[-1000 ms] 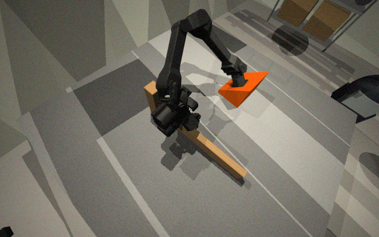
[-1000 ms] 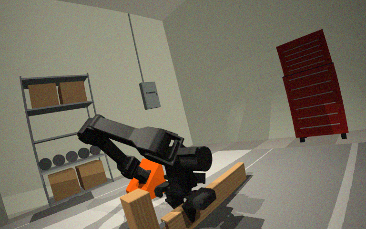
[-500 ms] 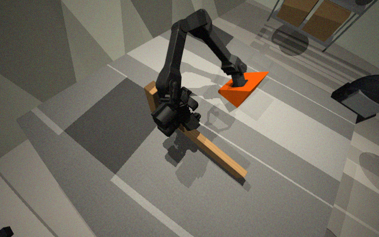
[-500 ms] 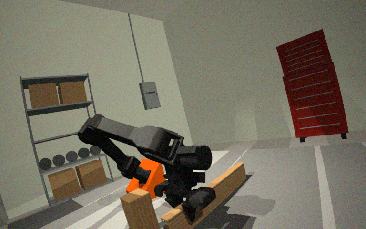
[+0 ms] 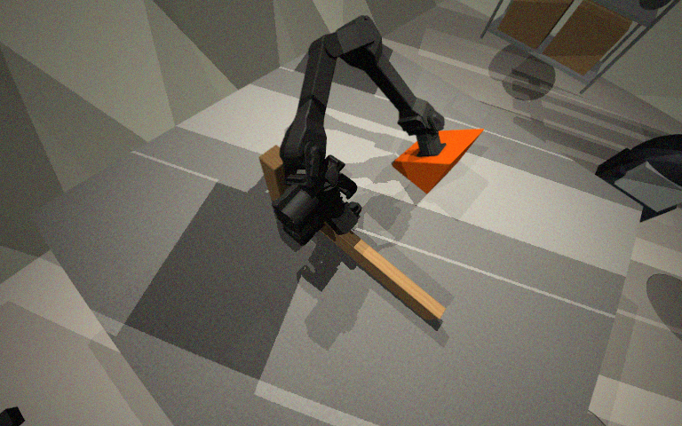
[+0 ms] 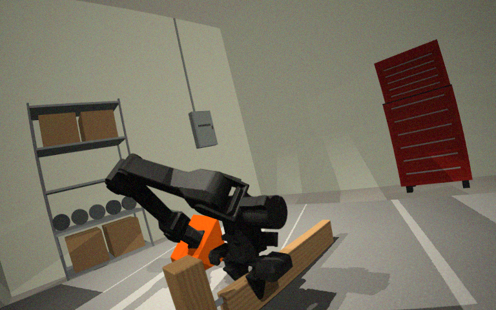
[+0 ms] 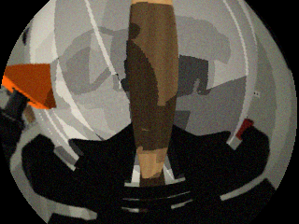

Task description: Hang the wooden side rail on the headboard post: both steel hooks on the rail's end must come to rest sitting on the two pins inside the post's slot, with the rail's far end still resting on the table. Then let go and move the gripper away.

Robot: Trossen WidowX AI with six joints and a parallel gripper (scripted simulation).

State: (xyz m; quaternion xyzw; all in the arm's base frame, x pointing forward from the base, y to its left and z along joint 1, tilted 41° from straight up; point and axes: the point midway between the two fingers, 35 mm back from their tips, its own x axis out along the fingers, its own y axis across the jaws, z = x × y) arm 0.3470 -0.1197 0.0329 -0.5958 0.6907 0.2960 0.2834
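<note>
Right now my gripper tip is 13 cm to the left of the wooden headboard post and 4 cm below it.
</note>
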